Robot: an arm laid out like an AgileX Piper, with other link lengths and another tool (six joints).
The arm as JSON. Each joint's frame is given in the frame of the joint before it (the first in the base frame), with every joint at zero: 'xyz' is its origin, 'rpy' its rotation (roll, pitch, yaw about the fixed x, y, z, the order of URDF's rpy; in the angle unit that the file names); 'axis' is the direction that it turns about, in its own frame. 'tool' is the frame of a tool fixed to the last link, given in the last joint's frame.
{
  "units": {
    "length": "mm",
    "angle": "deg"
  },
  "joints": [
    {
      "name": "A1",
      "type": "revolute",
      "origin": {
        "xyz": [
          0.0,
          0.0,
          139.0
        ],
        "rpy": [
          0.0,
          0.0,
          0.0
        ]
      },
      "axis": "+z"
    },
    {
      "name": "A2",
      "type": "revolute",
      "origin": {
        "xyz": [
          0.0,
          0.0,
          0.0
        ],
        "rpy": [
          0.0,
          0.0,
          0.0
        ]
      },
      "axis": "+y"
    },
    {
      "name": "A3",
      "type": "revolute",
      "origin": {
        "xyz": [
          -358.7,
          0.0,
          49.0
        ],
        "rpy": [
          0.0,
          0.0,
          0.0
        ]
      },
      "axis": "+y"
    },
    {
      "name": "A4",
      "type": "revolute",
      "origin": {
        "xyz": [
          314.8,
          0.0,
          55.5
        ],
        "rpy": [
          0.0,
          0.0,
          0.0
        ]
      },
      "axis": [
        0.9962,
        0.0,
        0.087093
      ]
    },
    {
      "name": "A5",
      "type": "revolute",
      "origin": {
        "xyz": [
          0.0,
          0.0,
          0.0
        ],
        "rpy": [
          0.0,
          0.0,
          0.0
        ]
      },
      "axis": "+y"
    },
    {
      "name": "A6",
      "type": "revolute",
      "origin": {
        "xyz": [
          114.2,
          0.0,
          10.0
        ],
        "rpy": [
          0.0,
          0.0,
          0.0
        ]
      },
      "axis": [
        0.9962,
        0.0,
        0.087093
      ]
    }
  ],
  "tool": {
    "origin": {
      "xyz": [
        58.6,
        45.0,
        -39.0
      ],
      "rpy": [
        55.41,
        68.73,
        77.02
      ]
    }
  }
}
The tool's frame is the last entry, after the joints.
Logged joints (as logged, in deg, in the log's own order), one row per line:
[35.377 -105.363 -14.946 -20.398 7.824 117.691]
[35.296 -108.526 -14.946 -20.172 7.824 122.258]
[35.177 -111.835 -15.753 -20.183 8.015 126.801]
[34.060 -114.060 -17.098 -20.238 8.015 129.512]
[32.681 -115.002 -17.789 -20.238 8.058 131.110]
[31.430 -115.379 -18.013 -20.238 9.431 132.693]
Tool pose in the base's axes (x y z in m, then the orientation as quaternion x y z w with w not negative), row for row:
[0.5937 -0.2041 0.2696 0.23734 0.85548 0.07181 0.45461]
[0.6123 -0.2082 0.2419 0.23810 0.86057 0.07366 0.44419]
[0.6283 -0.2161 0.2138 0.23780 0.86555 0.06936 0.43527]
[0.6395 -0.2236 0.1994 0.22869 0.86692 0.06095 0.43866]
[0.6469 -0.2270 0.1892 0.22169 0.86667 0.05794 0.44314]
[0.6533 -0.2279 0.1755 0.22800 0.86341 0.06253 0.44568]
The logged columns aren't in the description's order. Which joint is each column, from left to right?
Columns, left to right: A5, A3, A4, A1, A6, A2.
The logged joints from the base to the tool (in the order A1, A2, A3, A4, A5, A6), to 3 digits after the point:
[-20.398 117.691 -105.363 -14.946 35.377 7.824]
[-20.172 122.258 -108.526 -14.946 35.296 7.824]
[-20.183 126.801 -111.835 -15.753 35.177 8.015]
[-20.238 129.512 -114.060 -17.098 34.060 8.015]
[-20.238 131.110 -115.002 -17.789 32.681 8.058]
[-20.238 132.693 -115.379 -18.013 31.430 9.431]

